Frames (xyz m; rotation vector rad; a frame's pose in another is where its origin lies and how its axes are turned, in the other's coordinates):
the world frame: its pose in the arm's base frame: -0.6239 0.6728 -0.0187 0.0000 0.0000 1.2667
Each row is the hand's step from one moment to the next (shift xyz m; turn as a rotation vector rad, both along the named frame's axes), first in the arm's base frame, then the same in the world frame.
Working: the arm's base frame: its pose in the world frame: -0.4551 -0.7967 0.0187 0.0000 0.0000 -1.2667

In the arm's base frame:
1: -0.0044 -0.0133 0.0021 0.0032 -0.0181 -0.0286
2: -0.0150 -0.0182 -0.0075 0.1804 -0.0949 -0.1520
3: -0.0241 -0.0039 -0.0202 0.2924 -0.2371 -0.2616
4: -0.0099 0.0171 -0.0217 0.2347 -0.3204 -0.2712
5: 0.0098 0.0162 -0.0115 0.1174 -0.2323 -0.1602
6: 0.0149 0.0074 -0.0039 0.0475 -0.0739 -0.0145
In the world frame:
1: -0.0140 0.0002 0.0021 -0.0163 -0.0085 -0.0286
2: -0.0219 0.0089 -0.0075 -0.0365 -0.2005 -0.1520
3: -0.0109 0.0218 -0.0202 -0.1387 -0.3500 -0.2616
4: 0.0134 0.0146 -0.0217 -0.2354 -0.3199 -0.2712
5: 0.0184 -0.0045 -0.0115 -0.1865 -0.1816 -0.1602
6: 0.0115 -0.0120 -0.0039 -0.0563 -0.0674 -0.0145

